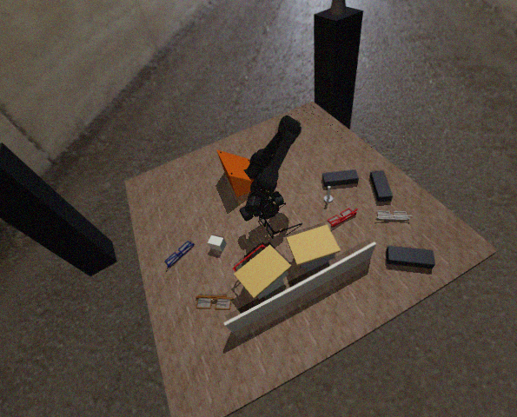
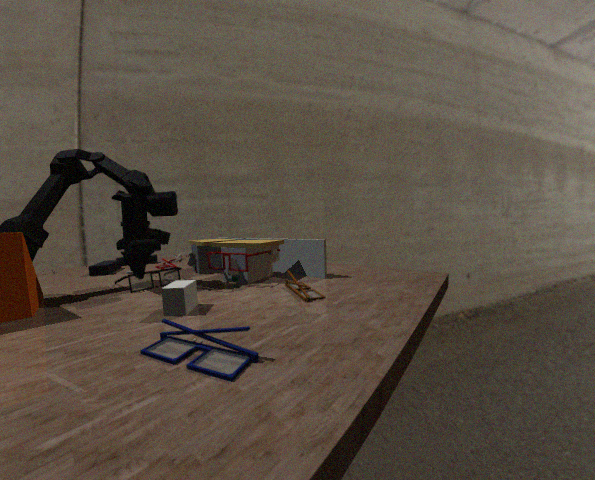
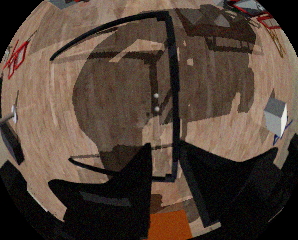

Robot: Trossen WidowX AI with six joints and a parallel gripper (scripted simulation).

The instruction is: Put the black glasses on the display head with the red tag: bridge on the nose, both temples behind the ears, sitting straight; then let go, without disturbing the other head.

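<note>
My gripper tip is now 300 mm to the right of the stand, 70 mm short of it and 10 mm above it. The rest, counted from my gripper tip: white cube (240 mm to the right, 10 mm behind); white panel (370 mm ahead, 50 mm to the right, 20 mm above).
</note>
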